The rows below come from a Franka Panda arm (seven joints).
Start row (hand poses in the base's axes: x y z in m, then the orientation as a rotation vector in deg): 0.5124, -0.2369, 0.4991, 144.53, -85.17, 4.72
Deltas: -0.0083, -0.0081, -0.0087, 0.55, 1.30, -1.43; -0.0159, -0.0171, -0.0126, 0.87, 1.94, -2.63; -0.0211, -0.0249, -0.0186, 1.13, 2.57, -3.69; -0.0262, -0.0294, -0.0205, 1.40, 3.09, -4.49; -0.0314, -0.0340, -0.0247, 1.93, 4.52, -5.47; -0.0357, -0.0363, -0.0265, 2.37, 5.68, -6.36; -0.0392, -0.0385, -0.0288, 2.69, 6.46, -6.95
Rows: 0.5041, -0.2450, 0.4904, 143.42, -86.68, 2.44; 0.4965, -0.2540, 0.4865, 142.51, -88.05, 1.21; 0.4913, -0.2618, 0.4805, 141.65, -89.21, 0.06; 0.4862, -0.2663, 0.4786, 141.03, -90.09, -0.92; 0.4810, -0.2709, 0.4744, 140.12, -90.92, -3.26; 0.4767, -0.2732, 0.4726, 139.29, -91.69, -5.18; 0.4732, -0.2754, 0.4703, 138.75, -92.20, -6.48
